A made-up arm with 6 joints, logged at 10 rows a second.
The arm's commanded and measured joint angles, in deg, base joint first. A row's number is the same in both.
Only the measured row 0 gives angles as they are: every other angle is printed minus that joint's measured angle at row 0.
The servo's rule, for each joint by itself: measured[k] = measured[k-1] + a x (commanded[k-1-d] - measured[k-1]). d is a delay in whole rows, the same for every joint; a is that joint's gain. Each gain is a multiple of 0.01, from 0.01 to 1. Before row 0 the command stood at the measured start. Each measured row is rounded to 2 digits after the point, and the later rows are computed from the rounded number. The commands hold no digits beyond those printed.
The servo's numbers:
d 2
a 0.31 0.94 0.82 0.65 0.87 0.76
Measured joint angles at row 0:
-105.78 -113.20 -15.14 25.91 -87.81 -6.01
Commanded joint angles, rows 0 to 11:
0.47 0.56 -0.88 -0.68 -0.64 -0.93
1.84 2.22 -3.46 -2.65 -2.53 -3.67
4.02 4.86 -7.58 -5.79 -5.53 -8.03
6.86 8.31 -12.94 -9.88 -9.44 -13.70
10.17 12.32 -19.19 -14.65 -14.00 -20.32
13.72 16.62 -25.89 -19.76 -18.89 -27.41
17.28 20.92 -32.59 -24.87 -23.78 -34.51
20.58 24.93 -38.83 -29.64 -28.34 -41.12
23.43 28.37 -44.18 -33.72 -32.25 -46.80
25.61 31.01 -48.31 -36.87 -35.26 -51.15
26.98 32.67 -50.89 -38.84 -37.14 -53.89
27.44 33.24 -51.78 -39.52 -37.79 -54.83
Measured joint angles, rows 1 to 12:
0.00 0.00 0.00 0.00 0.00 0.00
0.00 0.00 0.00 0.00 0.00 0.00
0.15 0.53 -0.72 -0.44 -0.56 -0.71
0.67 2.12 -2.97 -1.88 -2.27 -2.96
1.71 4.70 -6.75 -4.42 -5.11 -6.81
3.31 8.09 -11.83 -7.97 -8.88 -12.05
5.44 12.07 -17.87 -12.31 -13.33 -18.34
8.01 16.35 -24.45 -17.15 -18.17 -25.23
10.88 20.65 -31.12 -22.17 -23.05 -32.28
13.89 24.67 -37.44 -27.03 -27.65 -39.00
16.85 28.15 -42.97 -31.38 -31.65 -44.93
19.57 30.84 -47.35 -34.95 -34.79 -49.66

